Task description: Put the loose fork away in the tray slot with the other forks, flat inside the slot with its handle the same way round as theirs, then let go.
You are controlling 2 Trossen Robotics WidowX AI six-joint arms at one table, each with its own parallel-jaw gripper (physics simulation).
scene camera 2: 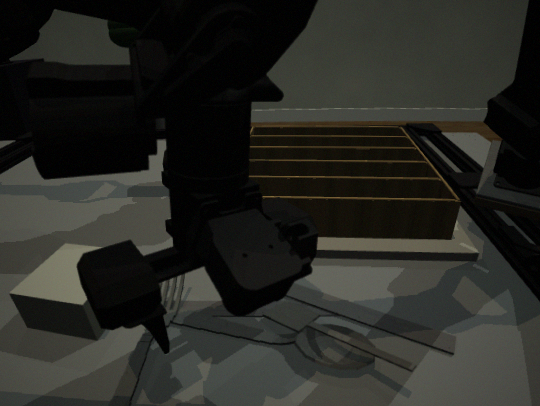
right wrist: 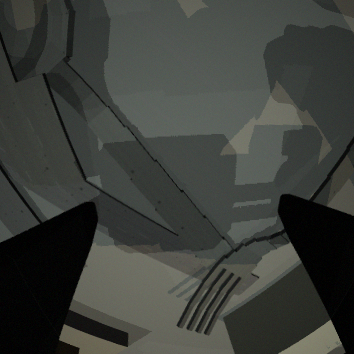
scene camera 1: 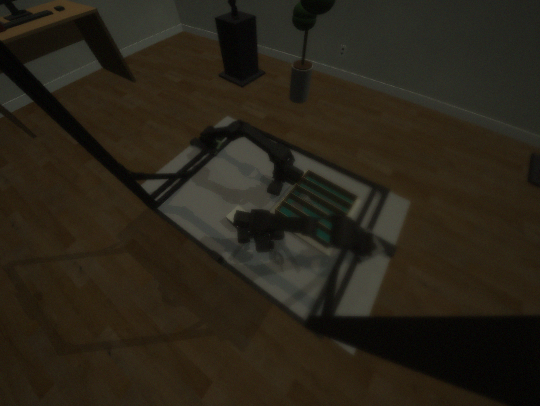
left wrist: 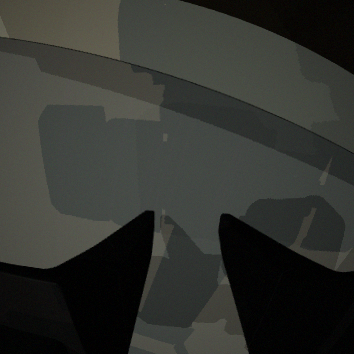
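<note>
The loose fork (scene camera 2: 173, 300) (right wrist: 227, 262) lies on the table, tines toward the bottom in the right wrist view; its handle seems to run to the upper left there, faint against shadows. My right gripper (right wrist: 189, 207) (scene camera 1: 257, 241) is open and empty above it, the fork head between and below the fingertips in the right wrist view. My left gripper (left wrist: 186, 220) (scene camera 1: 285, 186) is partly open and empty over bare table beside the tray (scene camera 1: 333, 183) (scene camera 2: 385, 220). The tray has long green-bottomed slots in scene camera 1. Which slot holds the other forks is too dark to tell.
A pale block (scene camera 2: 55, 275) (right wrist: 270, 305) lies close to the fork's tines. A large grey round-ended outline (scene camera 2: 335, 345), perhaps a spoon, and flat strips lie at the fork's other side. The tray stands on a pale base. Dark frame rails edge the table.
</note>
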